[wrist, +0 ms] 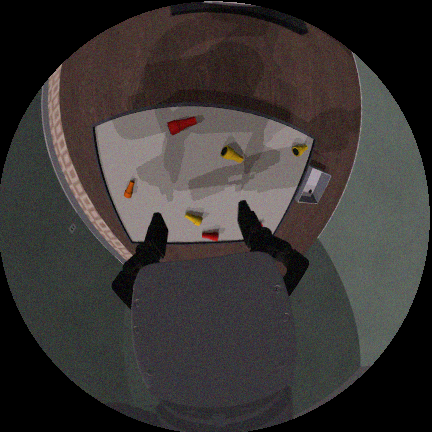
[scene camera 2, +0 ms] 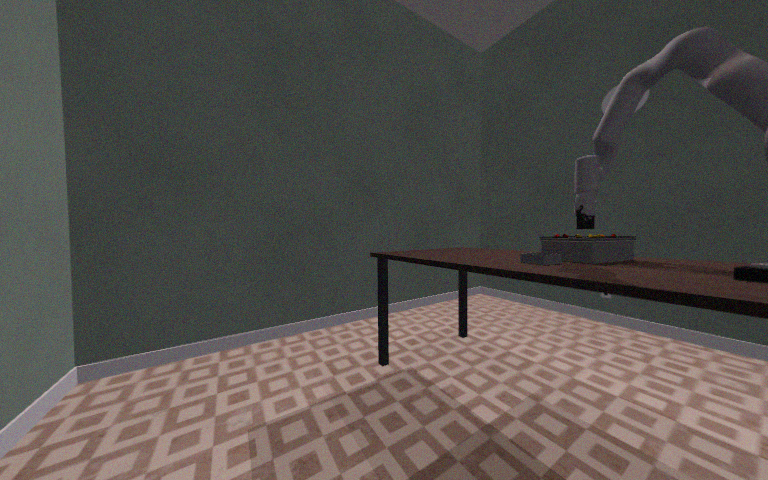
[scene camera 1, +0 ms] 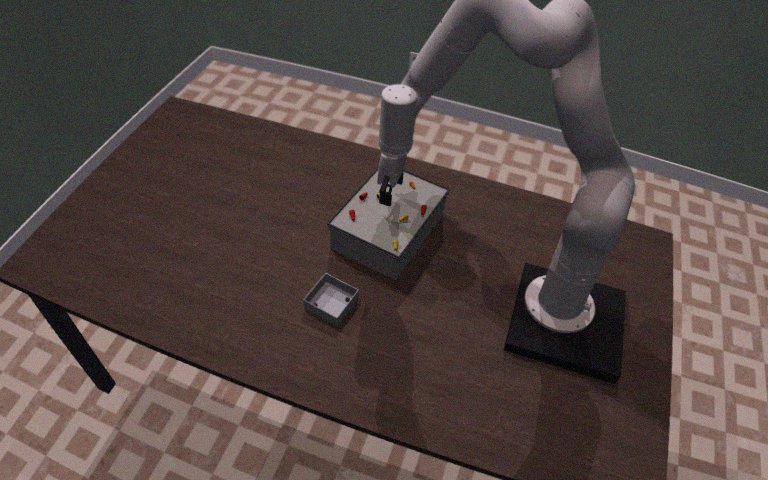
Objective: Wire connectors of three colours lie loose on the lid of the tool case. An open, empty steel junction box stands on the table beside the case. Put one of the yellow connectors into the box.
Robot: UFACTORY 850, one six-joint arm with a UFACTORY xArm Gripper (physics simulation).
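My gripper (scene camera 1: 393, 191) (scene camera 2: 585, 227) (wrist: 200, 215) is open and empty, pointing down a little above the lid of the grey tool case (scene camera 1: 370, 234) (scene camera 2: 611, 249) (wrist: 115, 155). One yellow connector (scene camera 1: 378, 195) (wrist: 194, 218) lies on the lid, between and below the fingertips in the wrist view; a finger partly hides it in scene view 1. A second yellow connector (scene camera 1: 403, 217) (wrist: 232, 154) lies nearer the lid's middle. A third yellow connector (scene camera 1: 395, 244) (wrist: 300, 150) lies near a corner. The open steel junction box (scene camera 1: 321, 313) (scene camera 2: 540, 259) (wrist: 315, 181) stands beside the case, empty.
Red connectors (scene camera 1: 352, 215) (scene camera 1: 363, 195) (scene camera 1: 423, 209) (wrist: 182, 125) (wrist: 210, 235) lie on the lid; one is mostly hidden behind a finger in the wrist view. An orange connector (scene camera 1: 412, 185) (wrist: 129, 189) lies near the far edge. The arm's black base plate (scene camera 1: 523, 339) is on the table (scene camera 1: 198, 226).
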